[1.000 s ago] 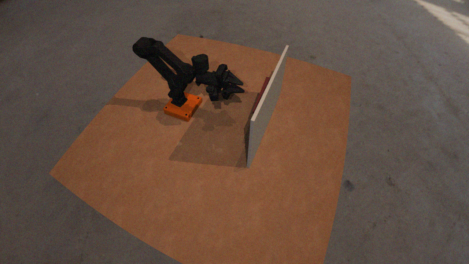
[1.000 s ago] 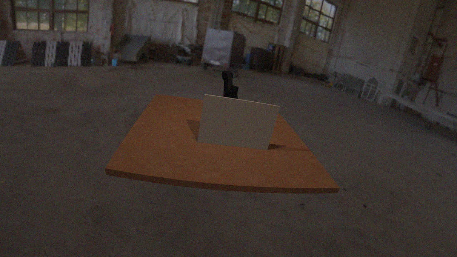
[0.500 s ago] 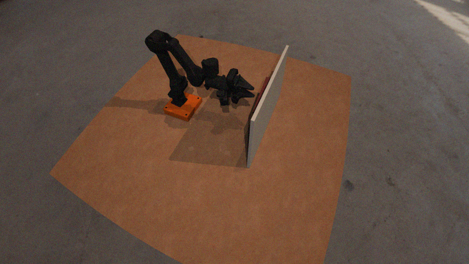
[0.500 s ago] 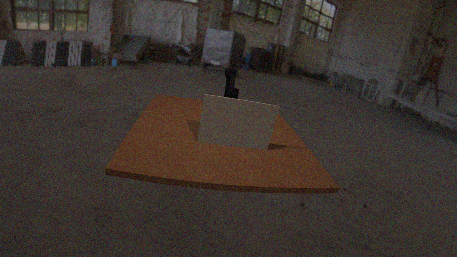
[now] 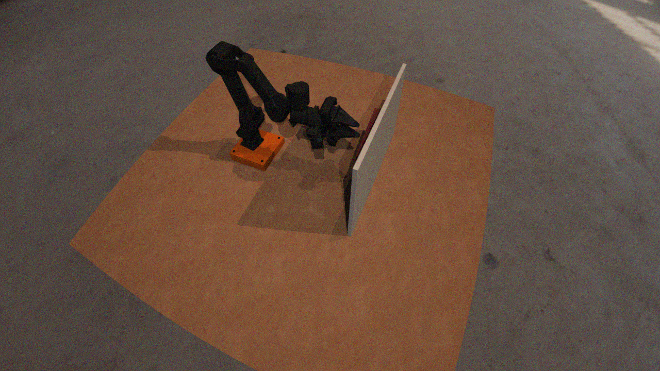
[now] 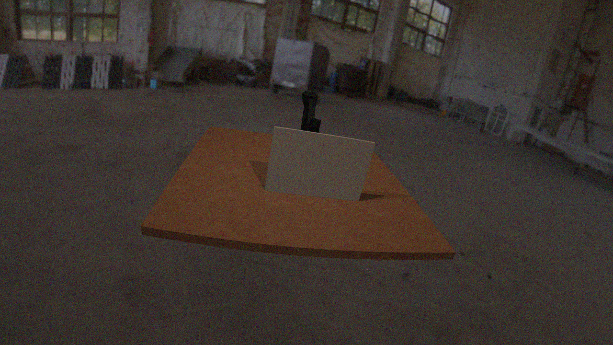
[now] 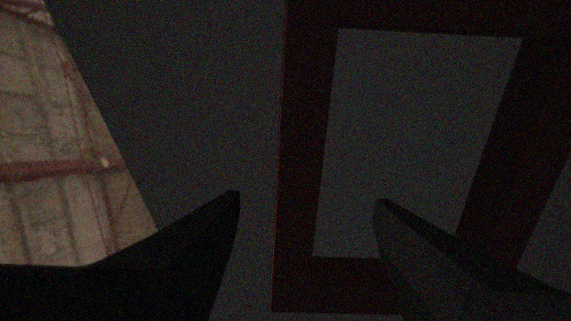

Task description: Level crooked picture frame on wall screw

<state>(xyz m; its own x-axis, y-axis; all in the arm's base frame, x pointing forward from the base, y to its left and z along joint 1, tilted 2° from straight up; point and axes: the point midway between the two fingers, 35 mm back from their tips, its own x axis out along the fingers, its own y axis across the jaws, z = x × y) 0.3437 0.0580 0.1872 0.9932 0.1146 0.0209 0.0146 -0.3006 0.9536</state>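
Right now the dark red picture frame is 50 mm below my gripper tip, 40 mm ahead of it and 20 mm to the left of it. Also, from my gripper tip: white wall panel: 60 mm below, 50 mm ahead, 30 mm to the left.
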